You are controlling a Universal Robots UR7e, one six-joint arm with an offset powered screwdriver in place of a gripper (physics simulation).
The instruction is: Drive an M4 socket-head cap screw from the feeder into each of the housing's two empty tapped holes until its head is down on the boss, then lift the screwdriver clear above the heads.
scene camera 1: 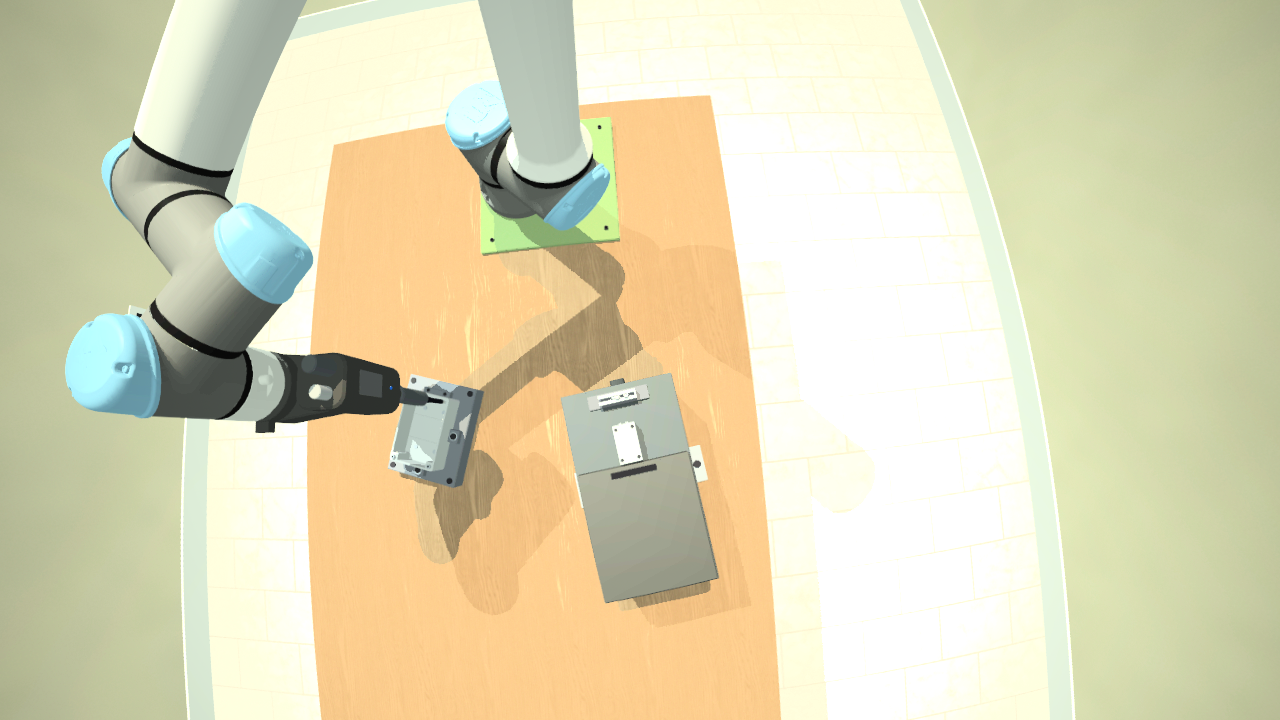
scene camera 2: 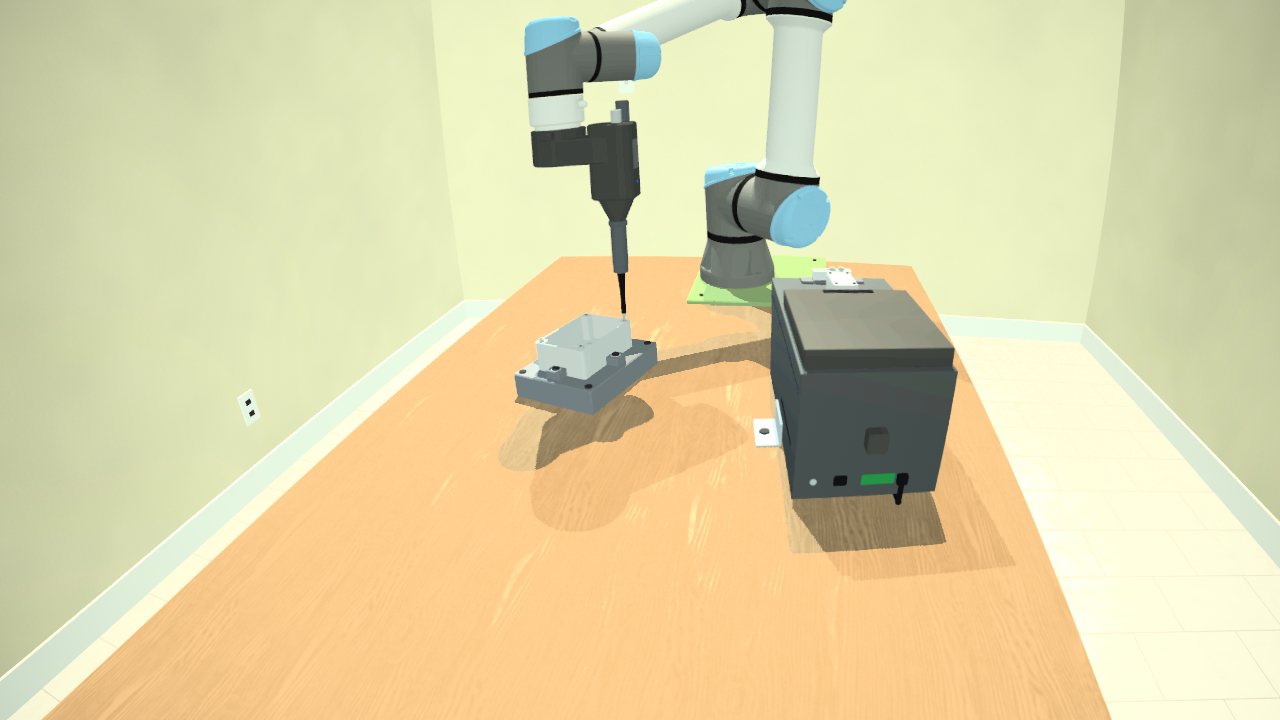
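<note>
The pale grey housing [scene camera 1: 427,428] [scene camera 2: 581,360] is an open box in a dark grey fixture [scene camera 1: 466,447] [scene camera 2: 619,377], left of the feeder. The screwdriver [scene camera 1: 441,400] [scene camera 2: 623,313] points straight down, with its black bit over the housing's back right corner in the scene camera 2 view. A tiny silvery screw [scene camera 2: 623,317] shows at the bit tip, right at the corner boss; how deep it sits is too small to tell. Small dark spots mark other corners of the housing. The dark grey feeder [scene camera 1: 648,528] [scene camera 2: 863,420] stands on the right.
A white plate [scene camera 1: 627,442] [scene camera 2: 841,278] and a small metal rail [scene camera 1: 618,397] sit on the feeder's top. The arm's base stands on a green plate [scene camera 1: 496,243] [scene camera 2: 707,298] at the back of the wooden table [scene camera 1: 537,662] [scene camera 2: 572,608]. A white bracket [scene camera 2: 763,432] sticks out beside the feeder.
</note>
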